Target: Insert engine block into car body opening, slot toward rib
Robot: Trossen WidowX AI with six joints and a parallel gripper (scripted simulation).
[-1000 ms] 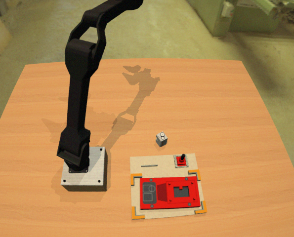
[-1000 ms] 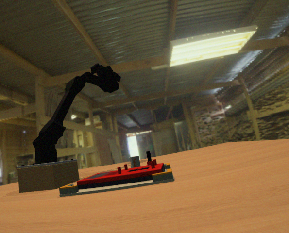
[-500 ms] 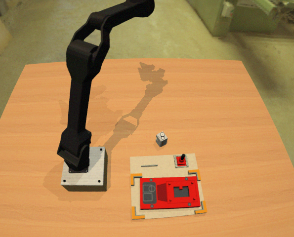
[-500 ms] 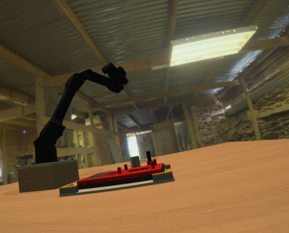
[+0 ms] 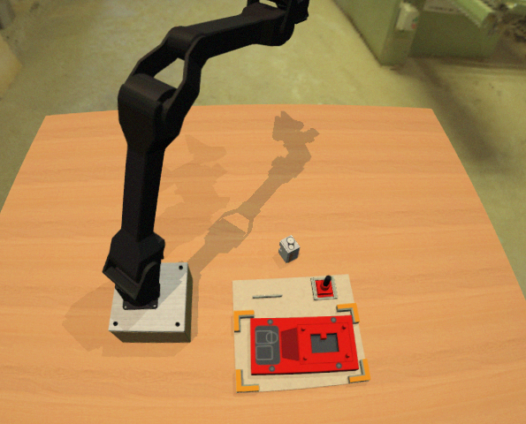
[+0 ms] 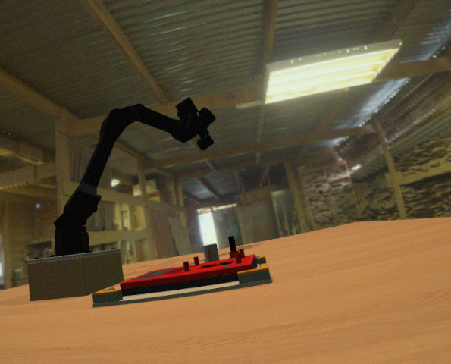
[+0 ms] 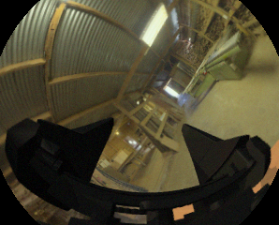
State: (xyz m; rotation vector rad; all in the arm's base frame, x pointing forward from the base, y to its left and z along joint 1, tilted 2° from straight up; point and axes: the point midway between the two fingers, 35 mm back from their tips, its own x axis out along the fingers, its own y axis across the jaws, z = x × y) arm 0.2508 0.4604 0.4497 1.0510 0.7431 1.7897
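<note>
My gripper tip is now 500 mm above the engine block, 390 mm to the left of it and 40 mm short of it.
</note>
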